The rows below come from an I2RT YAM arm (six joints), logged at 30 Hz.
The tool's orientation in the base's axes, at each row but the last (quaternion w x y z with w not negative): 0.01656 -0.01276 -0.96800 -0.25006; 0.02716 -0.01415 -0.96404 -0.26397; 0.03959 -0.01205 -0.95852 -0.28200; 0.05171 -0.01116 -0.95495 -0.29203; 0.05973 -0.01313 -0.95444 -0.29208; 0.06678 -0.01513 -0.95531 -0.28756; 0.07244 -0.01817 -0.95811 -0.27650; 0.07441 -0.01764 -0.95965 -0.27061; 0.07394 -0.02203 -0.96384 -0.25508; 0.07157 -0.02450 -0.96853 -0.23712; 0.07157 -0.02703 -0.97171 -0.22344
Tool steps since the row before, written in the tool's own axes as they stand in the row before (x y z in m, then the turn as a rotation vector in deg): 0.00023 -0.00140 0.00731 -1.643 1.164 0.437; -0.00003 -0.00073 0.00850 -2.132 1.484 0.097; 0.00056 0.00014 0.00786 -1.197 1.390 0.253; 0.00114 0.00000 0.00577 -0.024 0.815 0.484; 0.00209 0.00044 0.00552 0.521 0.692 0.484; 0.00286 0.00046 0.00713 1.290 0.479 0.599; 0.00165 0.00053 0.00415 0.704 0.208 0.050; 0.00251 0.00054 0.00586 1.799 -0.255 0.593; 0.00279 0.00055 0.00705 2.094 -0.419 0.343; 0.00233 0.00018 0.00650 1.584 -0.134 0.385; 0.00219 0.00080 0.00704 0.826 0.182 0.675
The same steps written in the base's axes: -0.00046 0.00232 -0.00706 1.669 1.203 0.118; -0.00038 0.00370 -0.00768 2.185 1.298 0.543; -0.00109 0.00437 -0.00646 1.239 1.305 0.439; -0.00167 0.00321 -0.00463 0.021 0.947 0.052; -0.00264 0.00343 -0.00404 -0.527 0.839 0.050; -0.00365 0.00429 -0.00525 -1.317 0.718 -0.057; -0.00213 0.00265 -0.00295 -0.687 0.199 0.173; -0.00322 0.00350 -0.00428 -1.876 0.081 -0.357; -0.00364 0.00398 -0.00536 -2.148 -0.184 -0.177; -0.00311 0.00320 -0.00527 -1.626 0.081 -0.161; -0.00299 0.00385 -0.00559 -0.887 0.476 -0.397
